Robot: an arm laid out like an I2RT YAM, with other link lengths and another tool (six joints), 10 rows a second.
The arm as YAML. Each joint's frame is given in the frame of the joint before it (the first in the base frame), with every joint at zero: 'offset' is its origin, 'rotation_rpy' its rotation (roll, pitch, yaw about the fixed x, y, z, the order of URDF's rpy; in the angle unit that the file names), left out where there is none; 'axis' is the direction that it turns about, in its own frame. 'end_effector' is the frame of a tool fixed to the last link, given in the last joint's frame.
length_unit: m
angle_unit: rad
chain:
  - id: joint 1
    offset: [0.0, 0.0, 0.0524]
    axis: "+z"
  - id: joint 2
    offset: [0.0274, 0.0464, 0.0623]
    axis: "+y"
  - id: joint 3
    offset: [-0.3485, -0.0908, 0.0]
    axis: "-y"
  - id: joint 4
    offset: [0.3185, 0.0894, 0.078]
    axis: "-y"
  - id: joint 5
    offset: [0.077, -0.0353, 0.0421]
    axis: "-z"
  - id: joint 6
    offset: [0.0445, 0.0, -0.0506]
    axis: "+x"
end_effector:
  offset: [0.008, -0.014, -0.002]
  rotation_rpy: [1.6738, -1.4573, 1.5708]
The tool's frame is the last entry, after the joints.
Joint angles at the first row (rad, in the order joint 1, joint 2, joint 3, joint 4, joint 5, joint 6):
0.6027 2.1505 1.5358 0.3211 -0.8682 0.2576
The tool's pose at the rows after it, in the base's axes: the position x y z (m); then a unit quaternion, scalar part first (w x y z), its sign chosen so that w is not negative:
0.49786 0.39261 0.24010 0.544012 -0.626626 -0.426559 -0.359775
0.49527 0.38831 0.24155 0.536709 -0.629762 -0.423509 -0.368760
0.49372 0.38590 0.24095 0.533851 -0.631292 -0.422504 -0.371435
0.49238 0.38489 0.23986 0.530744 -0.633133 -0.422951 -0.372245
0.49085 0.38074 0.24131 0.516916 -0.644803 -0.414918 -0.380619
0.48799 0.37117 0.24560 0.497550 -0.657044 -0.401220 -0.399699
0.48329 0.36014 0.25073 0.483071 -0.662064 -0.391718 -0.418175
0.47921 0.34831 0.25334 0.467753 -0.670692 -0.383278 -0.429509
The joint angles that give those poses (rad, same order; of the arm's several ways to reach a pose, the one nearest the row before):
0.6028 2.1411 1.5273 0.3220 -0.8631 0.2616
0.6011 2.1249 1.5047 0.3334 -0.8416 0.2571
0.5998 2.1177 1.4914 0.3390 -0.8344 0.2543
0.6002 2.1139 1.4838 0.3369 -0.8284 0.2475
0.5991 2.0990 1.4698 0.3257 -0.7869 0.2405
0.5935 2.0685 1.4352 0.3363 -0.7272 0.2385
0.5860 2.0325 1.3918 0.3597 -0.6859 0.2357
0.5762 2.0003 1.3538 0.3624 -0.6505 0.2263

